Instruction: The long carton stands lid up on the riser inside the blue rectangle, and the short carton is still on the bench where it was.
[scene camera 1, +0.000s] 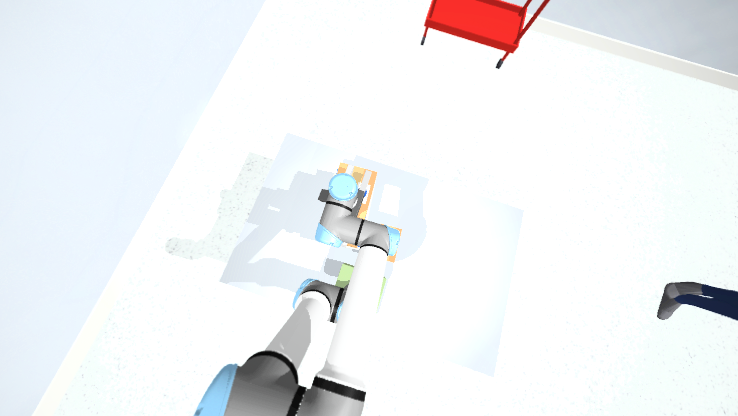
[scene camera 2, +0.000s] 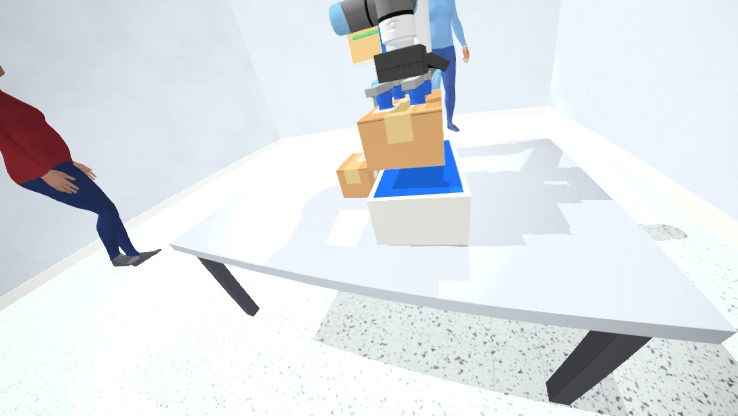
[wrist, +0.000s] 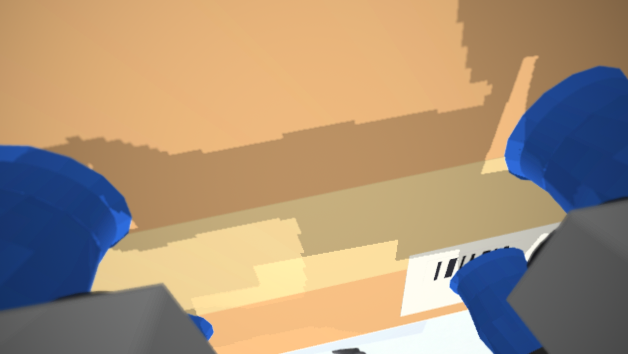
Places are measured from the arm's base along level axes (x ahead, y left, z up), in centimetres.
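Pixels of known places: hand at its tool point: (wrist: 325, 223).
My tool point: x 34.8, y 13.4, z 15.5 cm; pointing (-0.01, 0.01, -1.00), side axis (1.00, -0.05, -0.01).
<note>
Ahead of a thing's pixels: the offset from my tool point to its middle. "*": to the spot under its first point. Level surfaces: height alone.
My suction gripper (scene camera 2: 401, 100) (wrist: 315, 190) has its blue cups on the taped top of the long carton @(dy +0.2, dx +1.4, dz -3.9 cm) (scene camera 1: 371, 188) (scene camera 2: 408, 155) (wrist: 225, 75), which hangs level from them. The carton is above the riser @(dy +1.6, dx +2.9, dz -19.8 cm) (scene camera 2: 421, 222), a white block whose top bears a blue rectangle @(* dy +9.8, dx +13.1, dz -13.8 cm) (scene camera 2: 453, 178). Its long side runs roughly along the riser, and a strip of blue shows below it. The carton's far end is hidden. The short carton @(dy -19.9, dx -7.9, dz -20.7 cm) (scene camera 1: 391, 257) (scene camera 2: 356, 190) stands on the bench @(dz -25.9 cm) (scene camera 2: 227, 232), beside the riser, partly hidden by the arm in scene camera 1.
A light green object (scene camera 1: 345, 272) lies near the arm's base side of the cartons. A tan box-like thing with a green strip (scene camera 2: 365, 49) shows behind the arm. A red cart (scene camera 1: 472, 31) stands beyond the bench. A person in red (scene camera 2: 36, 139) and one in light blue (scene camera 2: 443, 23) stand away from it.
</note>
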